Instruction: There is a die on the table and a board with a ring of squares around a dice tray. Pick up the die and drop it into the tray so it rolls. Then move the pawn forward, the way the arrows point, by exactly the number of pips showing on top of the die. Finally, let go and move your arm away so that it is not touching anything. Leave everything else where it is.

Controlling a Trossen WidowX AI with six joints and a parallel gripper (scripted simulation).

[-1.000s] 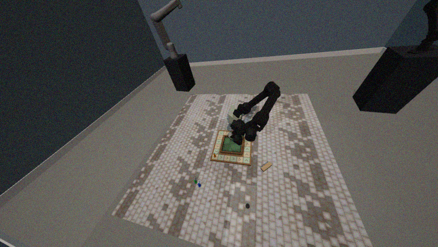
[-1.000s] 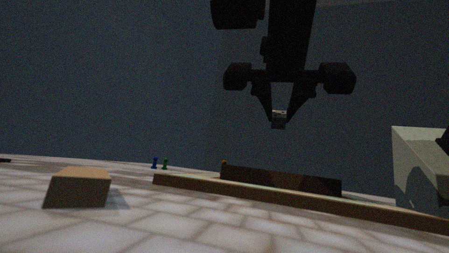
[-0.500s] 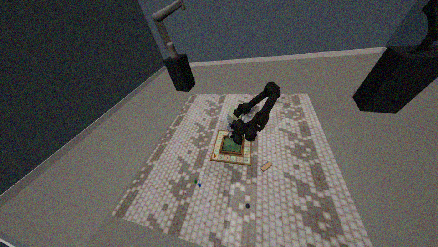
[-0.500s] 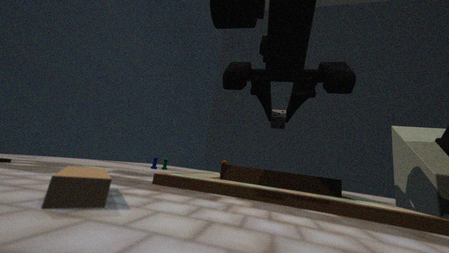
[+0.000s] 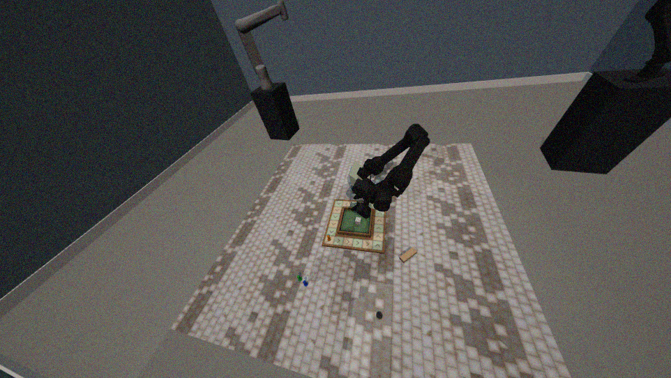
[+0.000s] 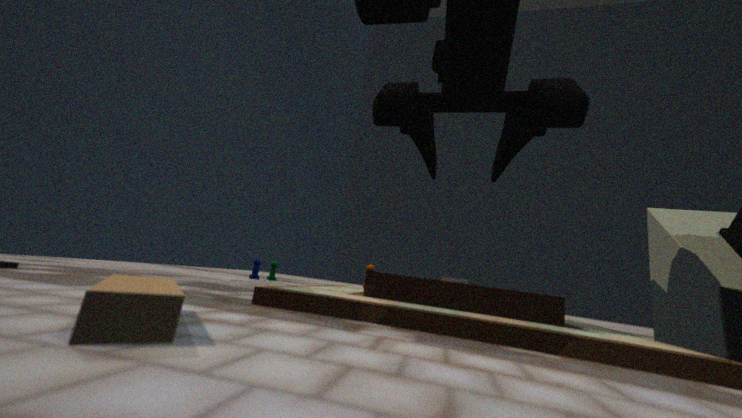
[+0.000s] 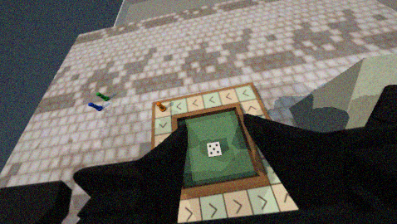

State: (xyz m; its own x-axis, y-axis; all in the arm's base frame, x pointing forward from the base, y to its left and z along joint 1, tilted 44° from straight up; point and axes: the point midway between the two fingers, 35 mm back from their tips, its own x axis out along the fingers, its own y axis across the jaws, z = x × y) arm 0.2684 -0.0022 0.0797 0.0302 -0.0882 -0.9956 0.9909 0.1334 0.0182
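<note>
My gripper tip is now 130 mm short of the orange pawn, 120 mm above it and 90 mm to the left of it. Also, from my gripper tip: small wooden block (260 mm to the left, 140 mm below, 100 mm ahead); white die (120 mm below, 10 mm to the left); green dice tray (140 mm below, 10 mm to the left).
</note>
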